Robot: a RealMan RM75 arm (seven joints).
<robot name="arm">
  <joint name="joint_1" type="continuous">
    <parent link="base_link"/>
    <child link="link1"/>
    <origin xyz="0 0 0.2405"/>
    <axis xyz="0 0 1"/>
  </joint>
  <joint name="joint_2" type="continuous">
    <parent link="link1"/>
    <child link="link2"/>
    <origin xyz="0 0 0" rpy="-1.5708 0 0"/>
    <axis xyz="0 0 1"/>
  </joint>
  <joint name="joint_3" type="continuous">
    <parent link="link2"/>
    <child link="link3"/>
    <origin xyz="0 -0.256 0" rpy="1.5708 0 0"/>
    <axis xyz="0 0 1"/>
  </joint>
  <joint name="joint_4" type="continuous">
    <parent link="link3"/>
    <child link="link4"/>
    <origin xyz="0 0 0" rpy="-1.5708 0 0"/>
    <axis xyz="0 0 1"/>
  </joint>
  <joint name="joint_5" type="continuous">
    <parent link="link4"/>
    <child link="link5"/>
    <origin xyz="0 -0.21 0" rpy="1.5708 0 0"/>
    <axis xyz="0 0 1"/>
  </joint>
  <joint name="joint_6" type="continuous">
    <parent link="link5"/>
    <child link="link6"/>
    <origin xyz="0 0 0" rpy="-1.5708 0 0"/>
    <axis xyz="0 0 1"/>
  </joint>
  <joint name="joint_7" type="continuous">
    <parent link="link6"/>
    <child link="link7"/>
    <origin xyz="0 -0.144 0" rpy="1.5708 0 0"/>
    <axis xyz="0 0 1"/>
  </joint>
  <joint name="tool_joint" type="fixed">
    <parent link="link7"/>
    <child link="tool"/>
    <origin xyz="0 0 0"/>
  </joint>
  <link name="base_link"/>
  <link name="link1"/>
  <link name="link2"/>
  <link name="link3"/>
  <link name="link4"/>
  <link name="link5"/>
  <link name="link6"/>
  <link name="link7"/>
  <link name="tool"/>
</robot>
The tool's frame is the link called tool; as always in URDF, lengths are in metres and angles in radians. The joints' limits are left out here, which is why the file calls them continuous.
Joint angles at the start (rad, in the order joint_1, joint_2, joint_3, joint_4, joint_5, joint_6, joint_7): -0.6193, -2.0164, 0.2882, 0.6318, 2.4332, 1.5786, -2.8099
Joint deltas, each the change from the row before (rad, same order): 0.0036, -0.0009, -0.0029, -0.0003, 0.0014, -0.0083, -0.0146; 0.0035, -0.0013, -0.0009, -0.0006, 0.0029, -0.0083, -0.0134; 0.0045, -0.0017, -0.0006, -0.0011, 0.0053, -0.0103, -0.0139; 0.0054, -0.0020, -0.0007, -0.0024, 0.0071, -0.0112, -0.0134; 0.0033, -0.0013, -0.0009, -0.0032, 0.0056, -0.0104, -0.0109; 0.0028, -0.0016, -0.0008, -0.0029, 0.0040, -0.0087, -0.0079; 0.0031, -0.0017, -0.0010, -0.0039, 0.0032, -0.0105, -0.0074; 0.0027, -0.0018, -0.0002, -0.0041, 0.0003, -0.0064, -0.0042; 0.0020, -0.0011, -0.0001, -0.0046, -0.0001, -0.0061, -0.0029; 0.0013, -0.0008, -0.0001, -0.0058, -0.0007, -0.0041, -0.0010; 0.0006, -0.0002, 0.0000, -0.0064, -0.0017, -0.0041, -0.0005
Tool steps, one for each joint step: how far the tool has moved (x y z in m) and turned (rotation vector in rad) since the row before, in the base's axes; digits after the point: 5 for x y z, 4 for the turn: -0.00215, -0.00046, -0.00010, 0.0032, -0.0025, 0.0217; -0.00212, -0.00068, -0.00061, 0.0005, -0.0006, 0.0200; -0.00281, -0.00112, -0.00102, -0.0006, 0.0015, 0.0226; -0.00330, -0.00166, -0.00151, -0.0020, 0.0023, 0.0240; -0.00248, -0.00097, -0.00128, -0.0009, 0.0017, 0.0194; -0.00193, -0.00086, -0.00130, -0.0004, 0.0009, 0.0151; -0.00210, -0.00084, -0.00145, 0.0009, 0.0008, 0.0159; -0.00120, -0.00090, -0.00156, 0.0000, -0.0022, 0.0102; -0.00100, -0.00064, -0.00135, 0.0002, -0.0018, 0.0083; -0.00052, -0.00064, -0.00151, -0.0010, -0.0033, 0.0053; -0.00028, -0.00031, -0.00132, -0.0003, -0.0036, 0.0041
